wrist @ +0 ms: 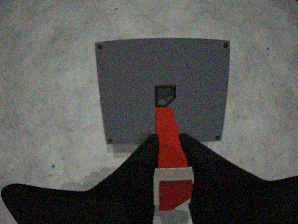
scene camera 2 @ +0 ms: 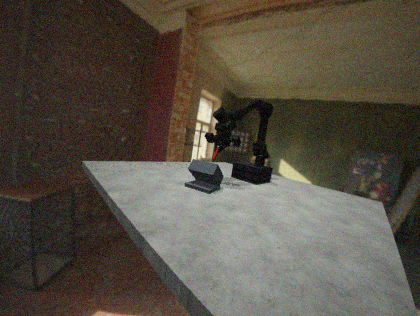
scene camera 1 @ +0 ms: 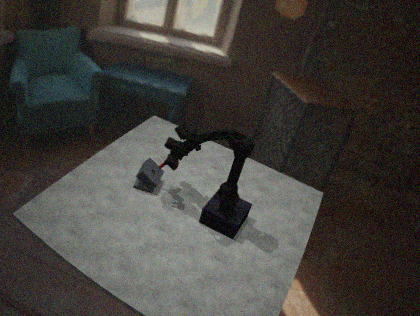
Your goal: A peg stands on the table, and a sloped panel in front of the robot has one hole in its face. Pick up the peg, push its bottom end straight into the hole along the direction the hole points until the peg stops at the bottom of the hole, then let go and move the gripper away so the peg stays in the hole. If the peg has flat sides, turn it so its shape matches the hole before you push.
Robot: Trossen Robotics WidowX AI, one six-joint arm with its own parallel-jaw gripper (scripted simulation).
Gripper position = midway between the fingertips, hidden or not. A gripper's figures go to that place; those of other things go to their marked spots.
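My gripper (wrist: pixel 168 141) is 0.10 m from the lens, and there's a sloped panel (wrist: pixel 127 70) that is 0.18 m from the lens.
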